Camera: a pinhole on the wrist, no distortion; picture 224 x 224 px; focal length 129.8 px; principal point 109.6 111.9 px. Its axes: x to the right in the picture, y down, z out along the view. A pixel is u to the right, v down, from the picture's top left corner.
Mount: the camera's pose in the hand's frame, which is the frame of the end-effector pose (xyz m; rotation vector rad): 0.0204 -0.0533 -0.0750 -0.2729 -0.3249 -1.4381
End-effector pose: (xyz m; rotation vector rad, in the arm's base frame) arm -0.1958 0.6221 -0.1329 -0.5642 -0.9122 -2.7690
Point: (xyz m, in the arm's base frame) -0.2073 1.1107 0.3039
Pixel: 191.5 142.7
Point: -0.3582 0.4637 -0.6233
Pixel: behind the camera
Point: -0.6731 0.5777 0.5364
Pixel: outside the picture
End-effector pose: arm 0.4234 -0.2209 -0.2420 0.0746 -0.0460 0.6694
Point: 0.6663 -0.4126 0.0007
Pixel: outside the picture
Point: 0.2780 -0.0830 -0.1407
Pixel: 18.6 106.5
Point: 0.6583 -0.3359 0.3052
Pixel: 208.0 141.6
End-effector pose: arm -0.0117 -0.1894 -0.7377 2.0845 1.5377 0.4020
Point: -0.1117 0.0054 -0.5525
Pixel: behind the camera
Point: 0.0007 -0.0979 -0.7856
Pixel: 152.2 215.8
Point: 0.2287 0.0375 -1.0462
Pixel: 168.0 216.9
